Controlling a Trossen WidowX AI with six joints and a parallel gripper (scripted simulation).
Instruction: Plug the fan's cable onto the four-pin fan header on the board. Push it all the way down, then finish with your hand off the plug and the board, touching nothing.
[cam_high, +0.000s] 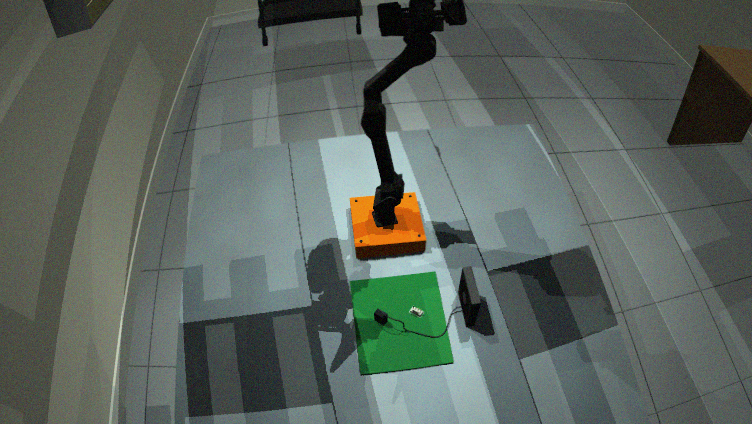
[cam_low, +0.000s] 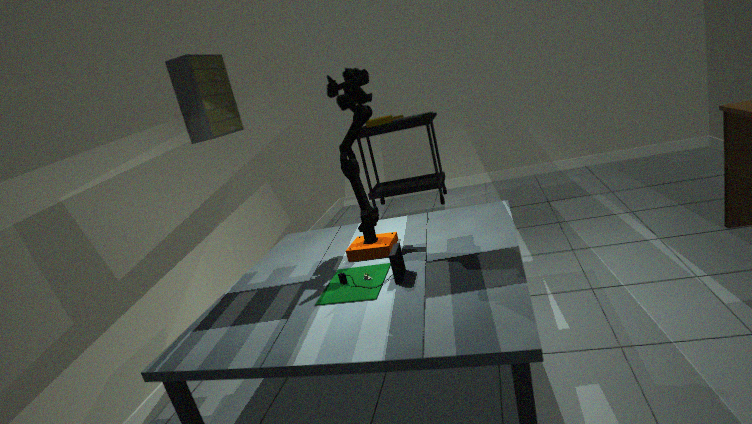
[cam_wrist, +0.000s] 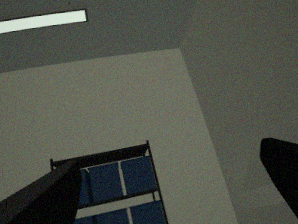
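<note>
The black plug is 79 cm below my gripper tip, 18 cm ahead of it and 14 cm to the right of it. Round my gripper tip: black fan (75 cm below, 21 cm ahead, 8 cm to the left); then green board (82 cm below, 20 cm ahead, 10 cm to the right).
</note>
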